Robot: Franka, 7 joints.
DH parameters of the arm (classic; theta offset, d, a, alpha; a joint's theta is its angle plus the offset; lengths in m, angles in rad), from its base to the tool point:
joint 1: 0 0.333 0 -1.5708
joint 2: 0 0 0 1.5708
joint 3: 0 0.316 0.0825 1.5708
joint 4: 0 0 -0.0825 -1.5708
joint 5: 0 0.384 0 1.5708
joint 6: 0 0 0.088 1.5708
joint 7: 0 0.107 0 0
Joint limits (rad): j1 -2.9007..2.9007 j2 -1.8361..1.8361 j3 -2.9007..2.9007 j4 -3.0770..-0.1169 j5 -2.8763..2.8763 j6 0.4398..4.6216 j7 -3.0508..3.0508
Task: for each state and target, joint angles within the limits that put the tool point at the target. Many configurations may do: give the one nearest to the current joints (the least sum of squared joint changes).
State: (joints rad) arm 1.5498 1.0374 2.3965 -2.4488 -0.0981 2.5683 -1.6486
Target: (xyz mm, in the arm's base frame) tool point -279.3 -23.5 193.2
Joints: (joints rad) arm 1.1766 0.4917 1.7614 -2.9633 -0.1054 2.4315 -1.6486
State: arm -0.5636 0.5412 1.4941 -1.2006 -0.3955 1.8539 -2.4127
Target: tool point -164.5 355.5 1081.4
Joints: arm -0.1344 -0.1632 1.8493 -0.6369 -0.3925 2.3050 -2.4127
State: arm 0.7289 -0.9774 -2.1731 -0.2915 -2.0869 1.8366 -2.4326
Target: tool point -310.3 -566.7 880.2
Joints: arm 0.9095 -0.7113 -2.1094 -0.3609 -2.1126 1.9699 -2.4326
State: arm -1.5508 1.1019 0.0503 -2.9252 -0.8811 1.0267 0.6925
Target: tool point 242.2 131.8 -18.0
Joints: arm -1.1826 1.6665 0.8528 -2.3322 -0.9300 1.5816 0.6925
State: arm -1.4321 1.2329 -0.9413 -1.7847 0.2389 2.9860 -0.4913
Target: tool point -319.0 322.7 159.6
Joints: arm -2.2944 1.5797 -1.1784 -2.5229 0.2741 2.7977 -0.4913
